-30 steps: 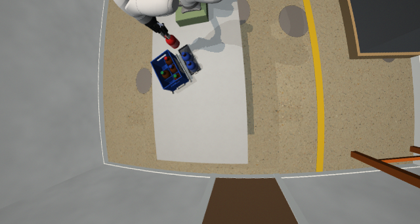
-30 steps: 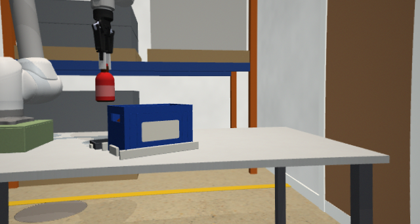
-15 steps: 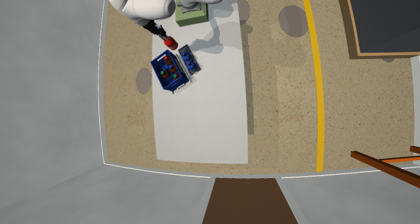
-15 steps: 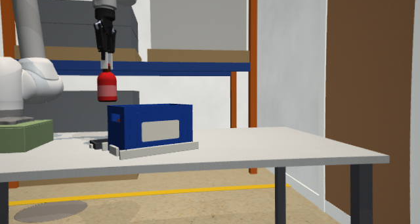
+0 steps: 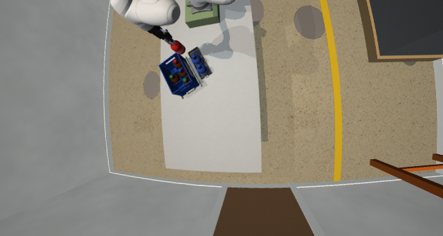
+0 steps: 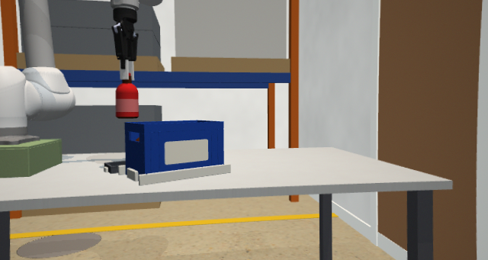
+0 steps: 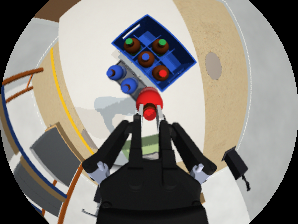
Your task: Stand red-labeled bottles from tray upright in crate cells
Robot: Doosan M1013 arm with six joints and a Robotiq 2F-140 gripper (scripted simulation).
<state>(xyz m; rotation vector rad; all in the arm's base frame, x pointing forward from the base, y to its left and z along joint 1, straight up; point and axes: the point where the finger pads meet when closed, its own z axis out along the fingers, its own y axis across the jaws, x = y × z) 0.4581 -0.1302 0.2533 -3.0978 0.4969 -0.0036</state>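
Right now the red-labeled bottle is 90 mm below my hand. From my hand the other things lie so: blue crate (270 mm below, 160 mm ahead, 60 mm to the right).
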